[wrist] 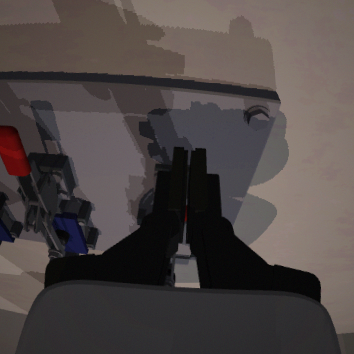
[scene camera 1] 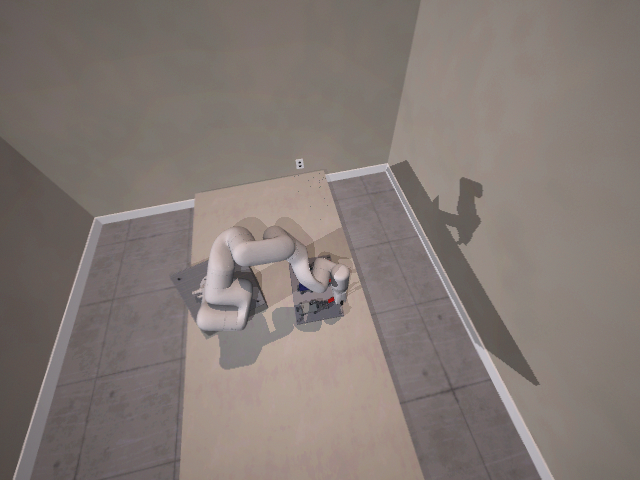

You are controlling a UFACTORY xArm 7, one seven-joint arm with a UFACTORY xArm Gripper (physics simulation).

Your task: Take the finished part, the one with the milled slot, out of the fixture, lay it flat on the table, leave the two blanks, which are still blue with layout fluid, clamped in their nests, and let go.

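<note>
The fixture is a grey plate with clamped nests. My gripper is shut and empty, above the plate's outer side. A red clamp handle shows right beside it in the scene view; in the wrist view a sliver of red shows behind the closed fingers. A blue blank sits in the middle nest, and part of another blue blank shows at the left edge. Blue also shows beside the arm in the scene view. The finished part cannot be made out clearly; the fingers hide much of its nest in the wrist view.
Another red clamp handle stands over the middle nest. A bolt head is at the plate's corner. The pale table extends around the fixture. The robot's grey base plate is left of the fixture, and the arm reaches over the fixture.
</note>
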